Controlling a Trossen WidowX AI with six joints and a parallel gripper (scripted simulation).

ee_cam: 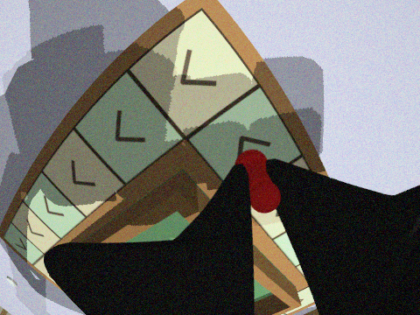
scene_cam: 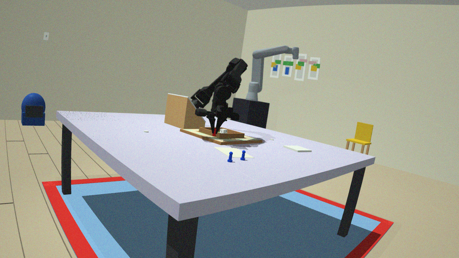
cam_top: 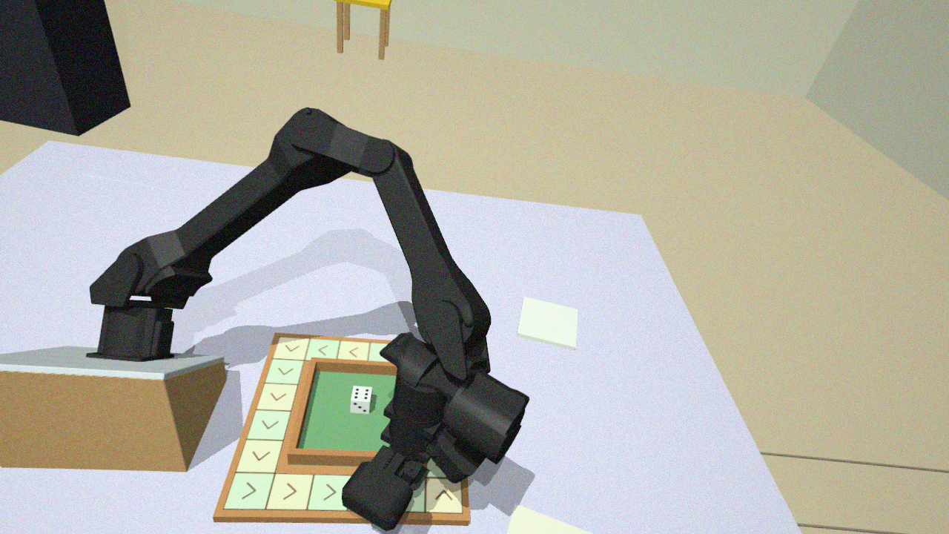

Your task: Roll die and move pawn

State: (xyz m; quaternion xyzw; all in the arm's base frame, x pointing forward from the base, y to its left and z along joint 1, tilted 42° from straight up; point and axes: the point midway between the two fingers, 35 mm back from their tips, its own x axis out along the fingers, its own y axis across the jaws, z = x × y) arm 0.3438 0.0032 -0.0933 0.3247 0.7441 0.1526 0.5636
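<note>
The white die is 90 mm behind my gripper tip, 110 mm to the left of it and 10 mm below it. The rest, counted from my gripper tip: green dice tray (80 mm behind, 100 mm to the left, 20 mm below); then pale card (200 mm ahead, 40 mm to the right, 30 mm below); then red pawn (10 mm above).
</note>
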